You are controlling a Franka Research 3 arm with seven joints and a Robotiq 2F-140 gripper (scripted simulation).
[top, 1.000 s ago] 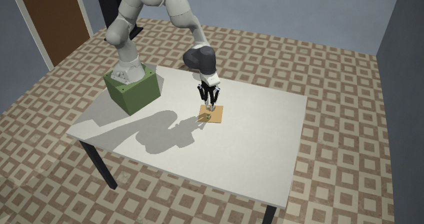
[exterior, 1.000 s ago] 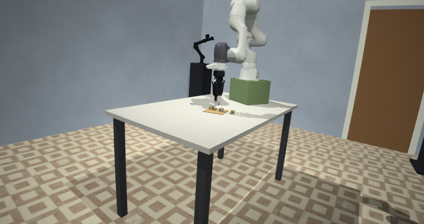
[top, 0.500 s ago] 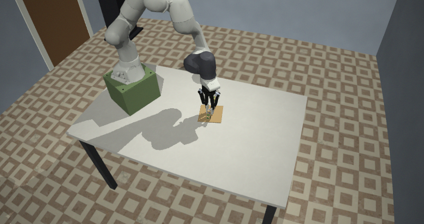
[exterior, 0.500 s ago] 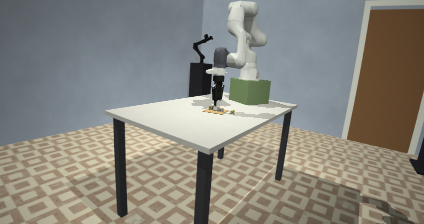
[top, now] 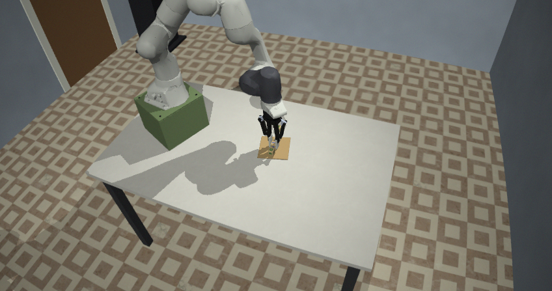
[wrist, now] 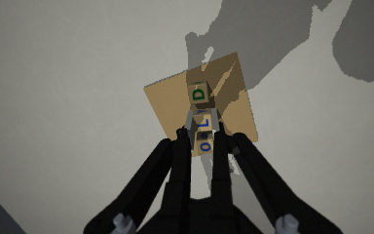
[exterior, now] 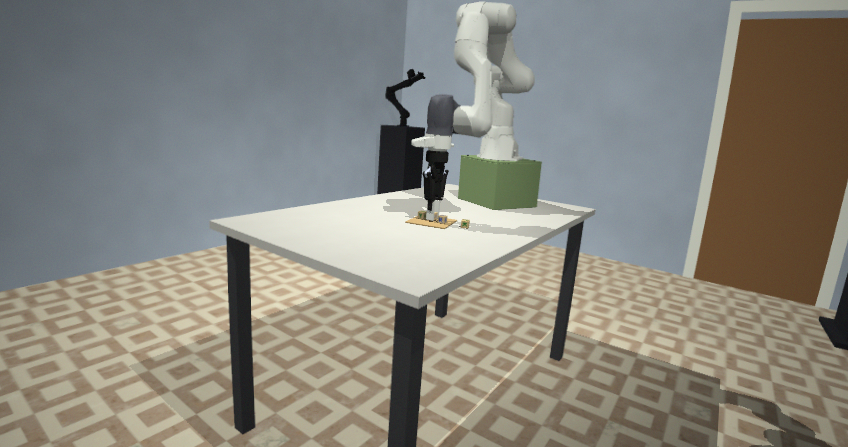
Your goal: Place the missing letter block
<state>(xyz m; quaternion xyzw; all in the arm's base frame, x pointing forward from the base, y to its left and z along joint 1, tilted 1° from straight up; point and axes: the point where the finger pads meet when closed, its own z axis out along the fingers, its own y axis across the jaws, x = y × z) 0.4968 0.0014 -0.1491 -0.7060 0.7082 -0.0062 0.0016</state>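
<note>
Right now the tan mat is 40 mm below my hand.
</note>
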